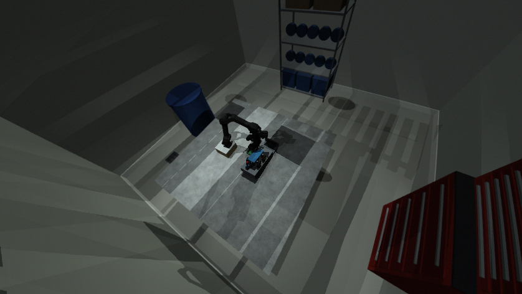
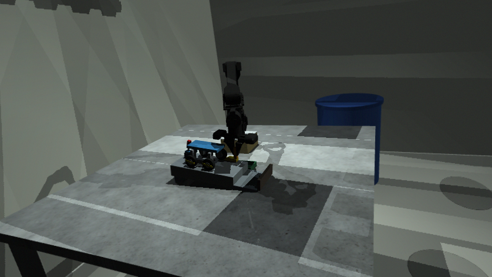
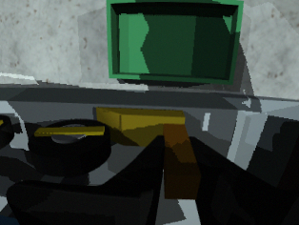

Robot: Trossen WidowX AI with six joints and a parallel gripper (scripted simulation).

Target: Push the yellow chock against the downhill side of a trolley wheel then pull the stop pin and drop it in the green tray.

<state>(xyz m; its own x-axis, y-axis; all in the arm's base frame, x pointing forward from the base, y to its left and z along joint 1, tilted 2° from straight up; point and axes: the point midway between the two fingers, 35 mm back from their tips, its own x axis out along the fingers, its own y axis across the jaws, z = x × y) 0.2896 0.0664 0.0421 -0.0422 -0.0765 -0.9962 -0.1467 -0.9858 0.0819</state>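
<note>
The yellow chock lies 20 mm to the right of my gripper tip and 10 mm below it. The rest, counted from my gripper tip: brown stop board 80 mm ahead, 140 mm to the left, 60 mm below; then trolley 40 mm ahead, 120 mm to the right, 20 mm above; then green tray 60 mm behind, 100 mm below.
</note>
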